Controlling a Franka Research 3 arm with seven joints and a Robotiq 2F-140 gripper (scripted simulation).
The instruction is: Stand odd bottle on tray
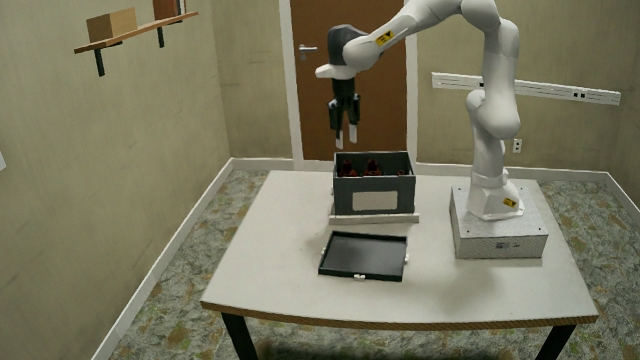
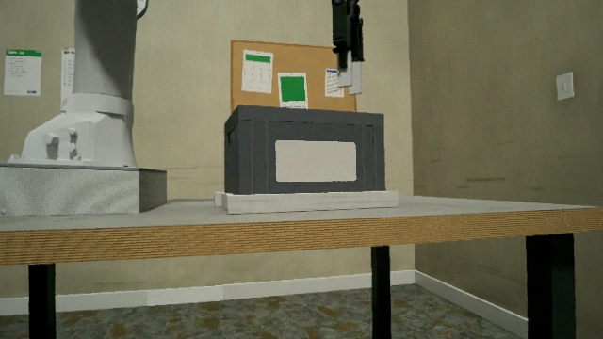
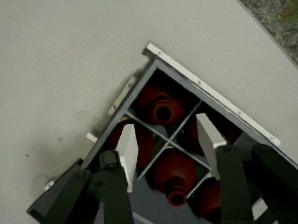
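The dark grey crate is 10 cm behind my hand, 3 cm to the left of it and 17 cm below it. From my hand the other things lie so: dark tray 10 cm behind, 32 cm to the left, 25 cm below.
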